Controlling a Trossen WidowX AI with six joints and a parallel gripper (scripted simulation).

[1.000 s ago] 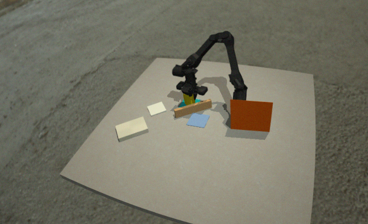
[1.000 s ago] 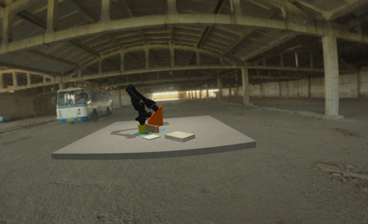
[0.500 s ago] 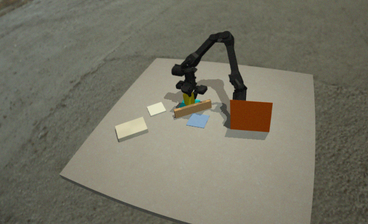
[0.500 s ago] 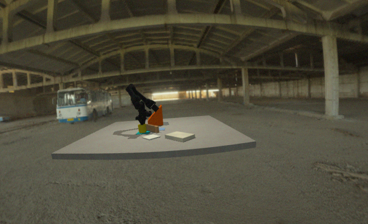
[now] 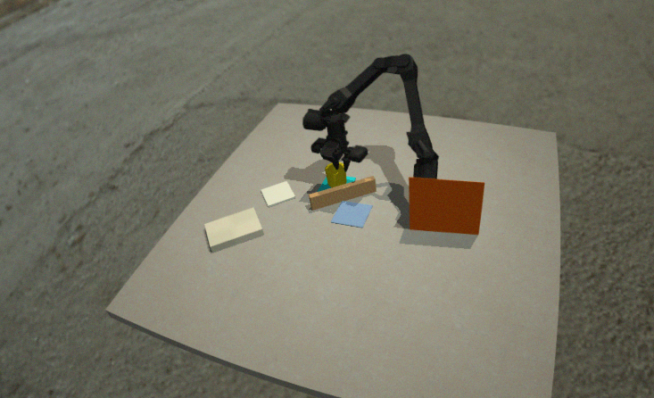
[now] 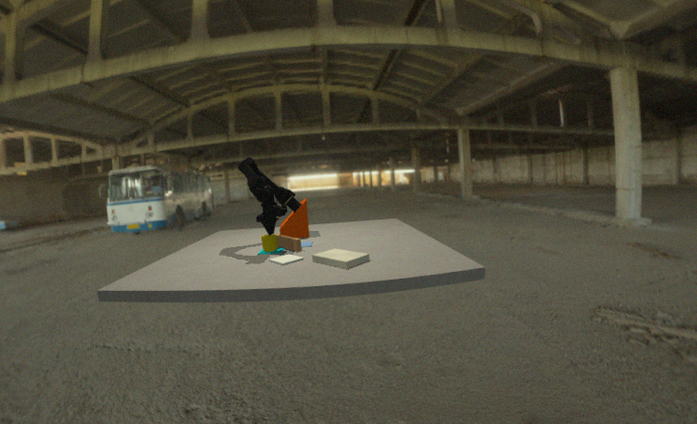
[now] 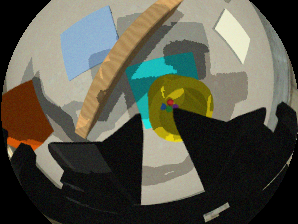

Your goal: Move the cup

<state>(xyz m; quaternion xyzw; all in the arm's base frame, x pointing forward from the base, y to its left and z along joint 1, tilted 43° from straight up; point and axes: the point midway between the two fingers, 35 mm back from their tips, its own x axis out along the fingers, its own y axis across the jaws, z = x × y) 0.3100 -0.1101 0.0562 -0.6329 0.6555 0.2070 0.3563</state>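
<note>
The yellow cup lies 20 mm ahead of my gripper tip, 10 mm to the right of it and 40 mm below it. Round my gripper tip: cyan pad: 30 mm ahead, 80 mm below; then blue pad: 70 mm behind, 130 mm to the left, 80 mm below; then wooden block: 20 mm behind, 60 mm to the left, 50 mm below.
</note>
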